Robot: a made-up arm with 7 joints.
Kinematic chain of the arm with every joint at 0, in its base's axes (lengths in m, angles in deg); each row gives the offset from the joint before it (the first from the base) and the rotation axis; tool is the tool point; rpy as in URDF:
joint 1: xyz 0 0.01 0.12 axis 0.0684 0.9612 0.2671
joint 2: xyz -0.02 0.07 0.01 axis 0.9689 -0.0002 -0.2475
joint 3: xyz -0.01 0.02 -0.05 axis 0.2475 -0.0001 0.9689
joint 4: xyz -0.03 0 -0.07 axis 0.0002 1 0
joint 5: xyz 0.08 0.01 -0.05 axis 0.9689 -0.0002 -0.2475
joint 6: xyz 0.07 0.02 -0.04 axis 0.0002 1 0
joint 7: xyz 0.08 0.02 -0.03 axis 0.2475 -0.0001 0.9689
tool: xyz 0 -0.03 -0.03 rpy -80.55 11.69 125.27
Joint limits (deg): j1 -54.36..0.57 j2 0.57..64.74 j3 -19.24..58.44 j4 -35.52..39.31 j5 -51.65..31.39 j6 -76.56..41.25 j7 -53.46..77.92
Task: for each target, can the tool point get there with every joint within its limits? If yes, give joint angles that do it. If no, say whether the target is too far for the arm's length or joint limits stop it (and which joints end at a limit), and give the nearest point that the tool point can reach.
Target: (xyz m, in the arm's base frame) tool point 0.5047 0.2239 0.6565
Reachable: no: too far | nearest point 0.2335 0.2086 0.3192 | short by 0.433 m
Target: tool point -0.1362 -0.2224 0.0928
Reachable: no: joint limits stop it (at a limit: joint 1, joint 3, joint 4, joint 5, joint 6, joint 7) | nearest point 0.0814 -0.0088 0.1986 | short by 0.323 m
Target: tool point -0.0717 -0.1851 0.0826
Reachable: no: joint limits stop it (at a limit: joint 1, joint 2, joint 3, joint 4, joint 5, joint 6) | nearest point 0.0843 -0.0095 0.1947 | short by 0.260 m
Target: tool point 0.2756 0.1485 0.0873
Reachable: yes | joints -20.07 50.44 -5.22 -18.77 -8.71 -6.91 28.90
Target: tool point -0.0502 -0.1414 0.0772
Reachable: no: joint limits stop it (at a limit: joint 1, joint 2, joint 3, joint 4, joint 5, joint 6) | nearest point 0.0855 -0.0096 0.1933 | short by 0.222 m
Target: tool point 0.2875 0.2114 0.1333
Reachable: yes | joints -38.65 12.07 29.31 -17.16 -40.63 -3.13 55.76
